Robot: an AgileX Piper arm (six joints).
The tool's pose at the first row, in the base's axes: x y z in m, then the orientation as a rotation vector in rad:
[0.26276, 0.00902, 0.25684, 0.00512, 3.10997, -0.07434]
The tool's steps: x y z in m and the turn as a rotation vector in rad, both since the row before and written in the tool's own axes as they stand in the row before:
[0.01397, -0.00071, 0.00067, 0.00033, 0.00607, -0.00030]
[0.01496, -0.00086, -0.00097, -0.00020, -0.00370, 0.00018]
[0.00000, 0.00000, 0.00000, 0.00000, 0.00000, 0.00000]
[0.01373, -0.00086, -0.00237, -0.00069, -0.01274, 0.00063]
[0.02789, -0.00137, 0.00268, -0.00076, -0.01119, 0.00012]
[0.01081, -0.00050, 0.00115, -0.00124, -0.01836, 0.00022]
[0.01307, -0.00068, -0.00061, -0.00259, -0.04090, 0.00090]
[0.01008, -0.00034, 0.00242, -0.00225, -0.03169, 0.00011]
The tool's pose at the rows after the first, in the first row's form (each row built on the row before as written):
[0.24881, 0.00831, 0.25577, 0.00490, 3.11603, -0.07499]
[0.23383, 0.00754, 0.25641, 0.00503, 3.11233, -0.07460]
[0.23383, 0.00754, 0.25641, 0.00503, 3.11233, -0.07460]
[0.22004, 0.00683, 0.25843, 0.00550, 3.09961, -0.07325]
[0.19228, 0.00541, 0.25467, 0.00523, 3.08845, -0.07185]
[0.18154, 0.00488, 0.25298, 0.00483, 3.07014, -0.06958]
[0.16846, 0.00425, 0.25270, 0.00459, 3.02932, -0.06483]
[0.15871, 0.00381, 0.24919, 0.00351, 2.99771, -0.06090]

